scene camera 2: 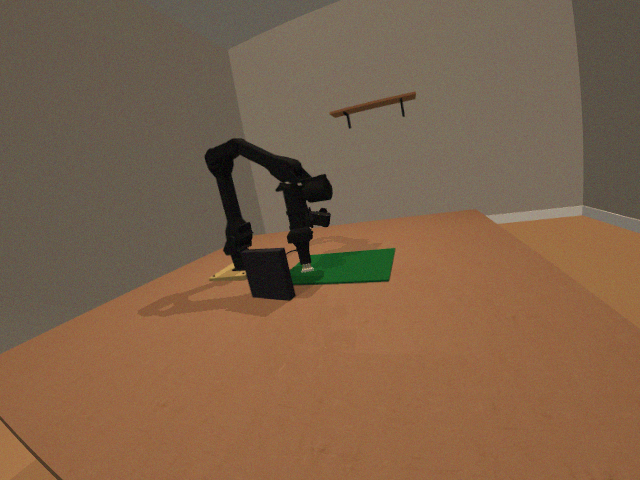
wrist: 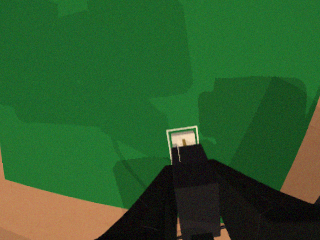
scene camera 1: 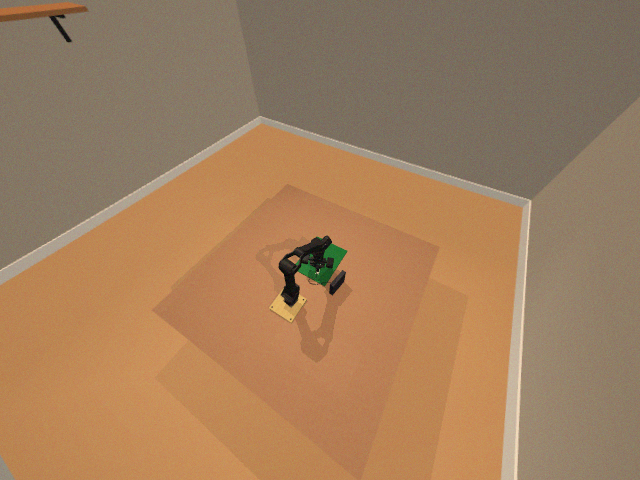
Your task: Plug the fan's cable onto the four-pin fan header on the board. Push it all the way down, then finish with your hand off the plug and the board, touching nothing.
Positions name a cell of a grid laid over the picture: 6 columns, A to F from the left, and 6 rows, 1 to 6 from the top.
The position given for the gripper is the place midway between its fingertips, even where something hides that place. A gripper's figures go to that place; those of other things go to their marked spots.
Labels:
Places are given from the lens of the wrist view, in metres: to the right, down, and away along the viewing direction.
gripper (wrist: D5): 0.02, 0.03, 0.10
green board (wrist: B3): -0.05, -0.02, 0.12

